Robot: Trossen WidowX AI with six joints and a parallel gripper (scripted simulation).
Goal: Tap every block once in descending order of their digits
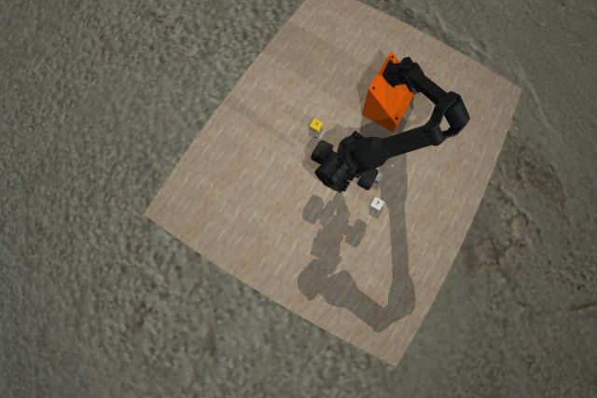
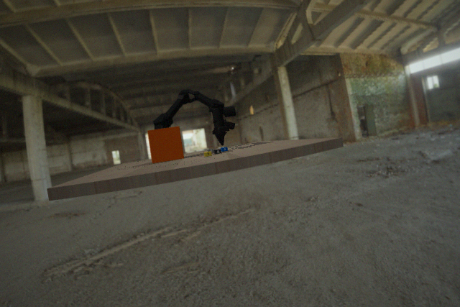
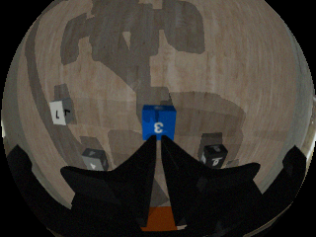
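Now: the blue block 1 cm ahead of my gripper tip and 2 cm below it. The rest, counted from my gripper tip: black block 5 cm behind, 8 cm to the right, 2 cm below; then white block 3 cm ahead, 13 cm to the left, 2 cm below; then grey block 5 cm behind, 9 cm to the left, 2 cm below.
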